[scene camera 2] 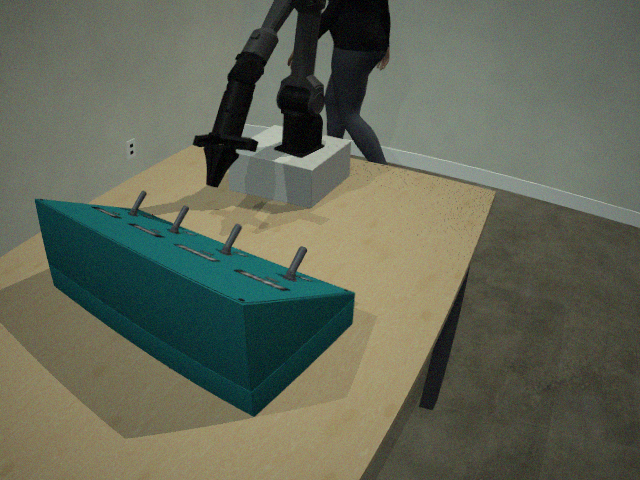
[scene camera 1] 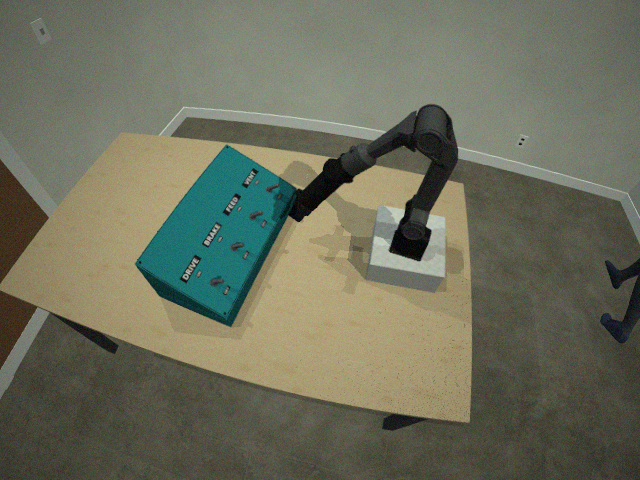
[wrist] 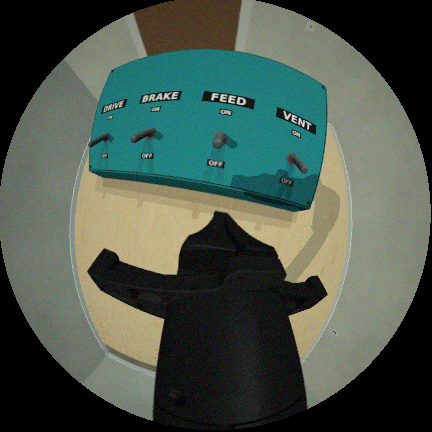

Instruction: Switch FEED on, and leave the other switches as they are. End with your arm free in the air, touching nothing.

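Observation:
A teal switch box [scene camera 1: 191,222] [scene camera 2: 149,289] [wrist: 210,70] has a sloped top with toggle levers. The FEED lever [scene camera 1: 255,214] [scene camera 2: 179,219] [wrist: 219,140] tilts toward its OFF label [wrist: 215,163]. The VENT lever [scene camera 1: 272,188] [scene camera 2: 138,202] [wrist: 298,163], BRAKE lever [scene camera 1: 237,246] [scene camera 2: 232,239] [wrist: 143,135] and DRIVE lever [scene camera 1: 216,282] [scene camera 2: 296,263] [wrist: 100,140] look tilted the same way. My gripper [scene camera 1: 297,217] [scene camera 2: 212,183] [wrist: 218,220] is shut and empty. It points down beyond the box's low edge, near the FEED and VENT end, and touches no lever.
The arm stands on a pale block [scene camera 1: 405,273] [scene camera 2: 271,180] on the wooden table [scene camera 1: 336,351] [scene camera 2: 413,248] [wrist: 130,220]. A person [scene camera 2: 354,77] stands behind the table in scene camera 2. The walls are beyond the table.

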